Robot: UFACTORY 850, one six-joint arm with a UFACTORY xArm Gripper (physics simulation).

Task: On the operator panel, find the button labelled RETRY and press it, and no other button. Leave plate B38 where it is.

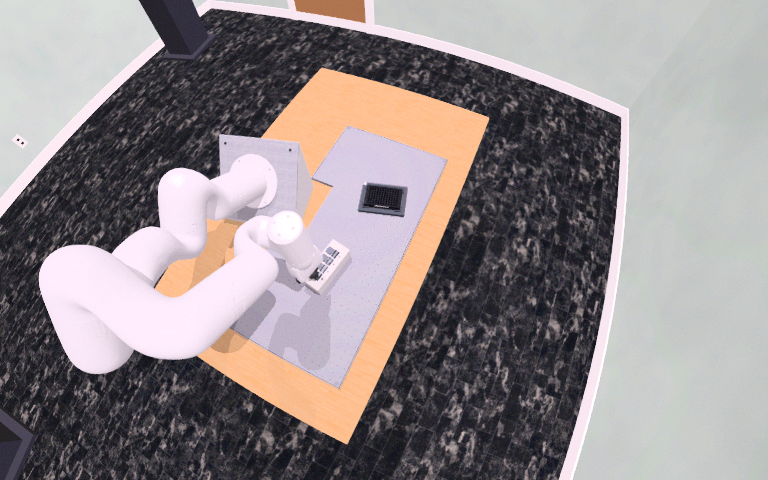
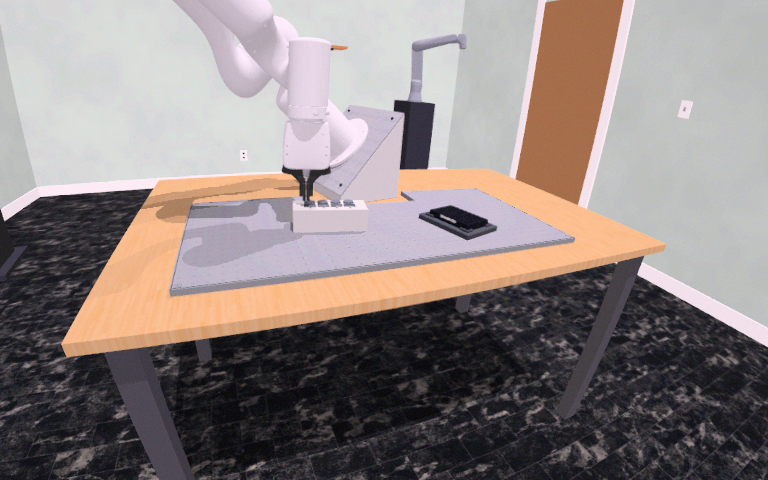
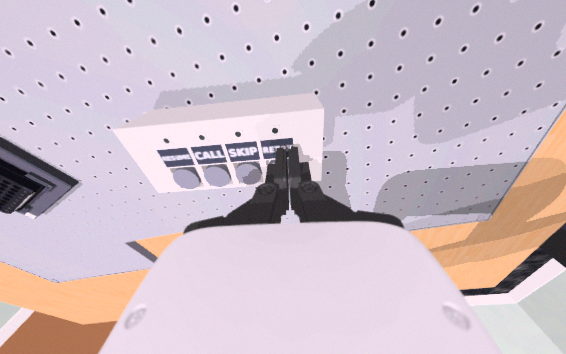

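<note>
The operator panel point(image 1: 335, 274) point(image 2: 330, 218) point(image 3: 220, 120) is a white box with a row of round grey buttons under the labels RESUME, CALL, SKIP and RETRY. The RETRY label point(image 3: 270, 149) is partly covered by the fingers, and its button is hidden behind them. My gripper point(image 2: 306, 202) point(image 3: 288, 163) is shut and empty, pointing down with its tips at the RETRY end of the panel. Whether the tips touch the button cannot be told. Plate B38 point(image 1: 383, 196) point(image 2: 458, 216), seemingly the black plate, lies in a dark grey holder.
The holder point(image 1: 365, 211) point(image 2: 485, 229) point(image 3: 65, 185) stands on the perforated grey board point(image 1: 379, 150) point(image 2: 237, 271) point(image 3: 165, 30) beyond the panel. The slanted arm mount point(image 1: 288, 169) point(image 2: 376, 164) stands behind the panel. The wooden table point(image 1: 453, 121) point(image 2: 339, 294) borders the board.
</note>
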